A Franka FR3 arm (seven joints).
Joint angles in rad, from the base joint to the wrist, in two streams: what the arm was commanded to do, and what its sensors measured. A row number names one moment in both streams.
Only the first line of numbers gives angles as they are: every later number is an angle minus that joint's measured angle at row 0.
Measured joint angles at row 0: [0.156, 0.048, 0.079, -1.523, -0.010, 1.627, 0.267]
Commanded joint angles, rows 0 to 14: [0.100, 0.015, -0.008, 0.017, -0.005, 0.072, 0.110]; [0.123, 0.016, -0.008, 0.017, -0.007, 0.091, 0.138]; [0.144, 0.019, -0.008, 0.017, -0.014, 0.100, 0.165]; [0.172, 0.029, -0.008, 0.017, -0.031, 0.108, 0.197]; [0.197, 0.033, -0.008, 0.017, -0.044, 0.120, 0.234]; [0.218, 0.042, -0.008, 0.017, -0.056, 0.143, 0.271]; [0.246, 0.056, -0.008, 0.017, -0.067, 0.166, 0.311]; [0.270, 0.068, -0.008, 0.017, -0.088, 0.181, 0.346]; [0.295, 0.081, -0.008, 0.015, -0.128, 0.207, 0.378]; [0.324, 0.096, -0.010, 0.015, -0.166, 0.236, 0.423]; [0.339, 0.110, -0.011, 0.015, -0.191, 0.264, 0.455]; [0.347, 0.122, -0.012, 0.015, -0.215, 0.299, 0.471]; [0.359, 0.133, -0.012, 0.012, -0.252, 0.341, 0.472]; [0.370, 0.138, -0.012, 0.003, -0.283, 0.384, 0.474]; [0.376, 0.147, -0.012, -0.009, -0.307, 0.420, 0.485]
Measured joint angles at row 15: [0.349, 0.120, 0.000, 0.000, -0.230, 0.324, 0.450]
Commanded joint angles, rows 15 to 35: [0.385, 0.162, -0.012, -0.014, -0.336, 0.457, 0.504]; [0.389, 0.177, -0.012, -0.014, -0.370, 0.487, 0.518]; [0.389, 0.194, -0.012, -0.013, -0.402, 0.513, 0.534]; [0.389, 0.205, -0.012, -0.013, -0.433, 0.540, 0.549]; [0.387, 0.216, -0.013, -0.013, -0.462, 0.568, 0.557]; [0.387, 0.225, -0.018, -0.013, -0.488, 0.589, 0.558]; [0.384, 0.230, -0.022, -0.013, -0.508, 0.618, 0.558]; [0.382, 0.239, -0.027, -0.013, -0.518, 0.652, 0.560]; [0.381, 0.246, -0.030, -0.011, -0.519, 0.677, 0.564]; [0.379, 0.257, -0.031, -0.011, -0.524, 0.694, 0.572]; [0.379, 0.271, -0.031, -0.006, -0.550, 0.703, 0.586]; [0.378, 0.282, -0.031, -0.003, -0.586, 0.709, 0.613]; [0.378, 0.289, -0.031, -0.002, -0.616, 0.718, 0.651]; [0.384, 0.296, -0.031, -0.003, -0.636, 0.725, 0.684]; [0.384, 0.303, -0.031, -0.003, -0.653, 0.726, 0.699]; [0.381, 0.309, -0.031, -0.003, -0.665, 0.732, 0.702]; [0.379, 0.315, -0.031, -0.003, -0.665, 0.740, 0.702]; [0.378, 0.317, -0.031, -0.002, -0.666, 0.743, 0.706]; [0.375, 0.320, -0.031, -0.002, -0.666, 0.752, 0.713]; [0.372, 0.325, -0.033, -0.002, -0.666, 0.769, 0.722]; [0.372, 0.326, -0.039, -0.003, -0.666, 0.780, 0.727]
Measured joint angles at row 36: [0.376, 0.314, -0.030, -0.007, -0.642, 0.736, 0.685]
